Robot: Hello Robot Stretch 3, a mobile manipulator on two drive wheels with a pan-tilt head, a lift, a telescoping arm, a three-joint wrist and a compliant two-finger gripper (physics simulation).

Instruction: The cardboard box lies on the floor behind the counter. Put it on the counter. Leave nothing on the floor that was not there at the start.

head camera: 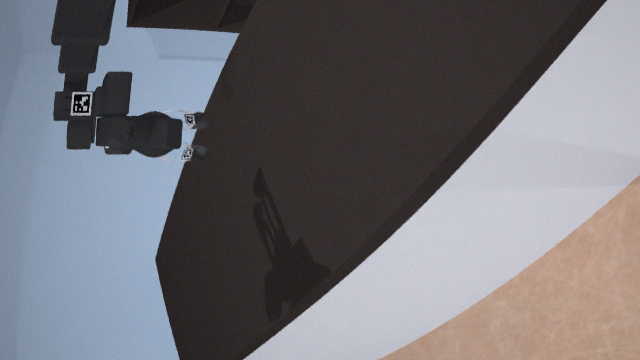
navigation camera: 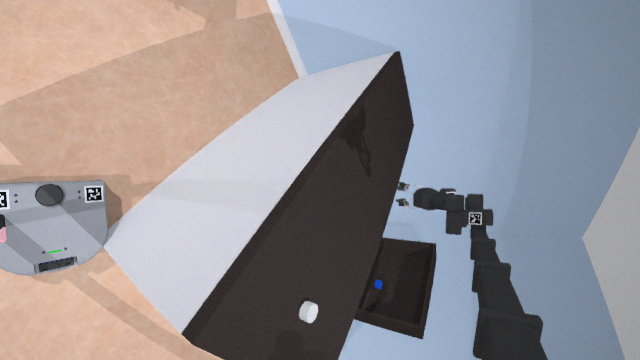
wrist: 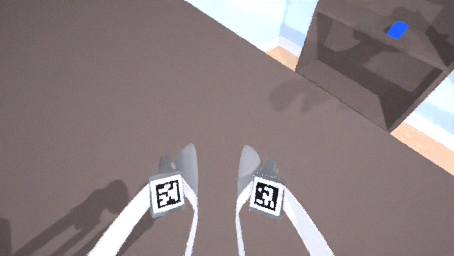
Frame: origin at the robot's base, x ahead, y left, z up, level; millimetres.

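Where they show: gripper, fingertip midpoint: (head camera: 201, 137) (navigation camera: 398, 193); robot's base at its link origin: (navigation camera: 50, 194).
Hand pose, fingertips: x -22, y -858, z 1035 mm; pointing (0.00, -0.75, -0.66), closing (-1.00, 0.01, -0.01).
Things, the pixels of their top centre, and the offset from my fingertips. Level surfaces: height alone.
- counter at its surface level: 125 mm down
- blue block at its top centre: (navigation camera: 380, 285) 964 mm back, 1095 mm right, 410 mm down
- white cylinder at its top centre: (navigation camera: 312, 313) 272 mm back, 421 mm left, 100 mm down
The counter (head camera: 350, 100) (navigation camera: 280, 240) (wrist: 125, 60) has a dark brown top and a pale front. My gripper (head camera: 201, 135) (navigation camera: 401, 194) (wrist: 218, 162) is open, with a gap between its fingertips and nothing held. In the head and navigation views it appears at the counter's far edge, fingers pointing across the top. Its height above the top is hard to tell. In the wrist view the bare counter top shows behind and between the fingers. The cardboard box does not show in the current views, and the counter hides part of the floor behind it.
A dark open shelf unit (head camera: 190, 24) (navigation camera: 400, 326) (wrist: 345, 14) stands beyond the counter, with a blue block (navigation camera: 378, 284) (wrist: 398, 30) on it. A white cylinder (navigation camera: 308, 312) stands on the counter. My base (navigation camera: 55, 220) is close to the counter's pale front. Blue walls rise behind.
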